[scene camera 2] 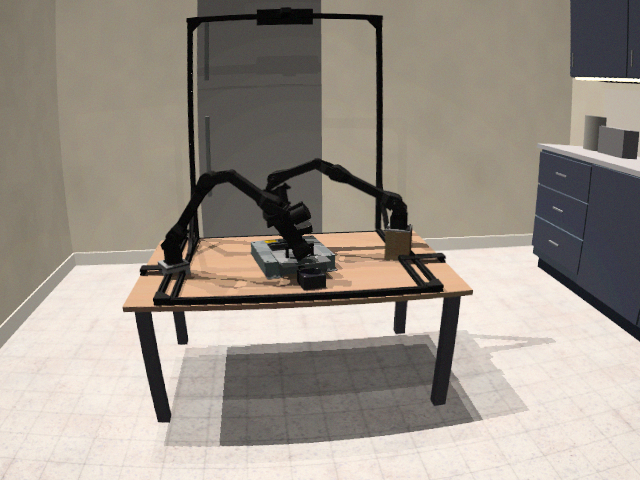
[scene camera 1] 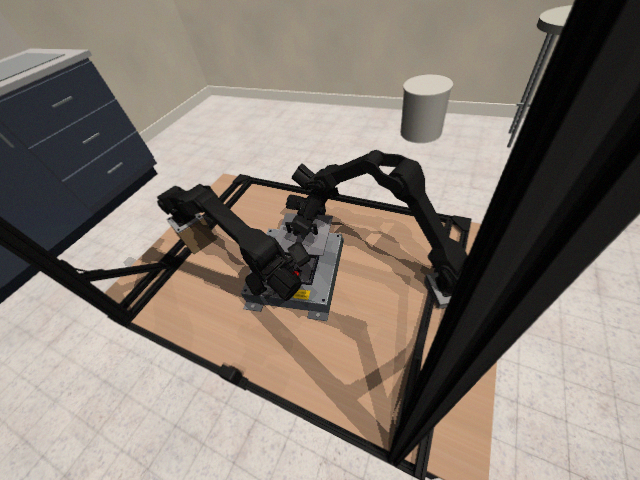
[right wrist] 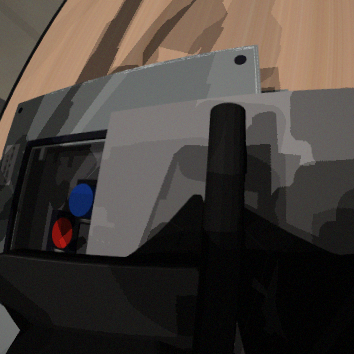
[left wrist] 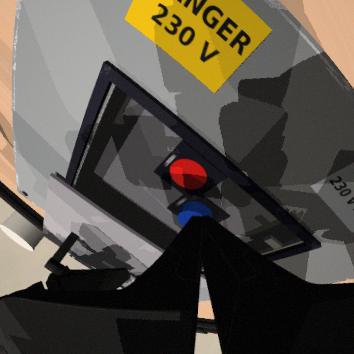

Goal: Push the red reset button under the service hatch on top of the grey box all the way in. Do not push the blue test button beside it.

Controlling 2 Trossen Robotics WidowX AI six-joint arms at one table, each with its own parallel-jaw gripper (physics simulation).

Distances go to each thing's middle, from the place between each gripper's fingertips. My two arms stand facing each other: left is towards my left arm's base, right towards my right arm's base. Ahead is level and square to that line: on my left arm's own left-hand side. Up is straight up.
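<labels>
Relative to the red reset button (left wrist: 187,173), my left hand is 20 mm short of it and 60 mm above it. Counted from my left hand: service hatch (scene camera 1: 314,243), 20 mm to the left of it and 180 mm ahead of it; grey box (scene camera 1: 316,298), 110 mm ahead of it and 50 mm below it; blue test button (right wrist: 80,202), 30 mm to the left of it, 50 mm ahead of it and 50 mm below it.
Relative to the service hatch, my right gripper is 20 mm short of it, 20 mm to the left of it and 10 mm below it. Counted from my right hand: blue test button, 10 mm to the right of it, 110 mm behind it and 40 mm below it; grey box, 40 mm to the right of it, 50 mm behind it and 40 mm below it; red reset button, 50 mm to the right of it, 140 mm behind it and 50 mm below it.
</labels>
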